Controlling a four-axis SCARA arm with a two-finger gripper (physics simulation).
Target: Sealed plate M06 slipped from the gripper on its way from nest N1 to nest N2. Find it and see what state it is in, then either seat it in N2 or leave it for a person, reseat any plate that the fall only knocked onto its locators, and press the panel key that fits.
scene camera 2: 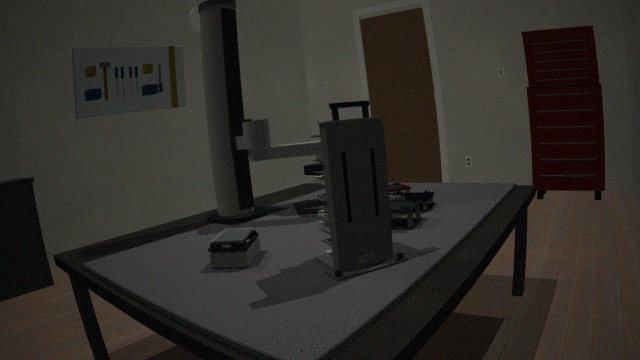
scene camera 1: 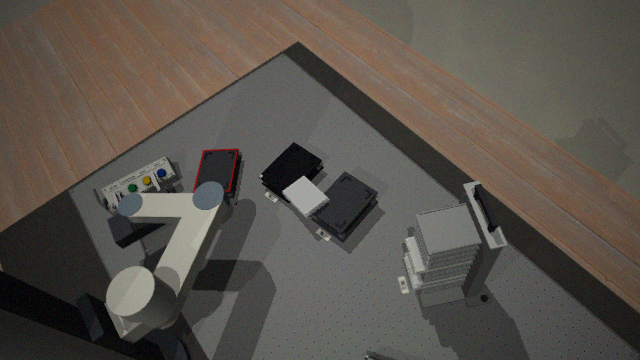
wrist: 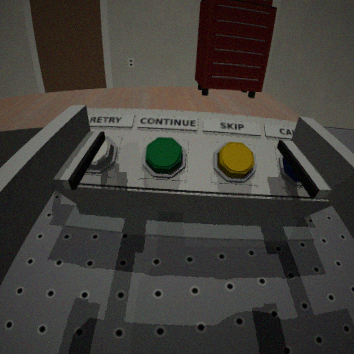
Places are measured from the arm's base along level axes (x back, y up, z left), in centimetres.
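Pixels of known places: gripper, fingertip midpoint: (scene camera 1: pixel 133 183) (wrist: pixel 193 123); arm's base, link origin: (scene camera 2: pixel 236 216).
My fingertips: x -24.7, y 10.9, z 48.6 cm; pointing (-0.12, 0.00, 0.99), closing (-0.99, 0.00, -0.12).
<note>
Ahead of a thing's pixels: the offset from my fingertips to its middle. "*": to the spot under its first point.
My gripper (wrist: pixel 193 123) is open and empty above the key panel @[dx -1.3, dy -5.5, dz +3.8 cm] (scene camera 1: pixel 159 184) (wrist: pixel 200 184). In the wrist view the green CONTINUE key @[dx +1.5, dy -3.3, dz +2.0 cm] (wrist: pixel 164 155) and yellow SKIP key @[dx -3.4, dy -3.3, dz +1.3 cm] (wrist: pixel 235 159) show between the fingers. The left finger partly covers the white RETRY key @[dx +6.5, dy -3.3, dz +2.8 cm] (wrist: pixel 106 154), the right finger the blue key @[dx -8.4, dy -3.3, dz +0.5 cm] (wrist: pixel 291 169) (scene camera 1: pixel 161 172). In scene view 1 a white plate @[dx -37.7, dy -3.5, dz -37.5 cm] (scene camera 1: pixel 306 195) lies across the facing edges of a black nest @[dx -40.5, dy -7.0, dz -25.4 cm] (scene camera 1: pixel 290 162) and a dark grey nest @[dx -44.8, dy -6.4, dz -46.2 cm] (scene camera 1: pixel 350 197). Its label and seal cannot be read.
A red-rimmed dark nest @[dx -22.6, dy -7.4, dz -9.2 cm] (scene camera 1: pixel 218 167) stands beside the panel. A tall rack @[dx -52.3, dy +8.7, dz -78.9 cm] (scene camera 2: pixel 357 195) with a handle stands beside a stack of plates @[* dx -49.3, dy +20.2, dz -77.8 cm] (scene camera 1: pixel 447 230). A low white box with a dark-framed top @[* dx -28.1, dy -4.8, dz -94.9 cm] (scene camera 2: pixel 234 250) stands near the table's left part in scene view 2.
</note>
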